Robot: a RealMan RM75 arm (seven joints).
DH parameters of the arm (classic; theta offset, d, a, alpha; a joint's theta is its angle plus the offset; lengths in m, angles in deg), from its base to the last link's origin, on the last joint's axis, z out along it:
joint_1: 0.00 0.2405 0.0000 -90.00
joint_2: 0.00 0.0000 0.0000 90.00
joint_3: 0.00 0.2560 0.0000 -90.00
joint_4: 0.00 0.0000 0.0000 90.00
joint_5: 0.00 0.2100 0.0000 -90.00
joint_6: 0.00 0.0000 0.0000 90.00
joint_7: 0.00 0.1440 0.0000 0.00
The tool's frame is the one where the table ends.
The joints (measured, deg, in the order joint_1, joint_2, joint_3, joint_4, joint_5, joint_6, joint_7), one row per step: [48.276 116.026 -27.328 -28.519 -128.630 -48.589 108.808]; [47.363 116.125 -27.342 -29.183 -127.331 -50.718 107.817]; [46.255 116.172 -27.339 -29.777 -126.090 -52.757 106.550]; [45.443 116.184 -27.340 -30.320 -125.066 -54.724 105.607]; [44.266 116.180 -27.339 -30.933 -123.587 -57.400 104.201]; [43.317 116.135 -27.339 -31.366 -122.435 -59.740 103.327]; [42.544 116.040 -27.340 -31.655 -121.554 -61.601 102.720]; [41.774 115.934 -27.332 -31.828 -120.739 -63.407 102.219]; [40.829 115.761 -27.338 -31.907 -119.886 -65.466 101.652]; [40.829 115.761 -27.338 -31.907 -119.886 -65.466 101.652]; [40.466 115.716 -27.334 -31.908 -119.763 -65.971 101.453]
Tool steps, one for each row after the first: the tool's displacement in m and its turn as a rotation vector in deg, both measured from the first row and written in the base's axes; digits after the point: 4 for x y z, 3 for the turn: [0.0009 -0.0047 0.0004 -0.570 1.086 1.024]; [0.0036 -0.0102 0.0012 -1.044 1.880 2.021]; [0.0044 -0.0146 0.0021 -1.543 2.683 3.084]; [0.0060 -0.0211 0.0032 -2.172 3.797 4.564]; [0.0070 -0.0267 0.0041 -2.791 4.923 5.708]; [0.0082 -0.0313 0.0052 -3.267 5.832 6.550]; [0.0096 -0.0362 0.0060 -3.783 6.796 7.262]; [0.0119 -0.0422 0.0069 -4.434 7.858 7.983]; [0.0119 -0.0422 0.0069 -4.434 7.858 7.983]; [0.0136 -0.0445 0.0069 -4.633 8.027 8.054]
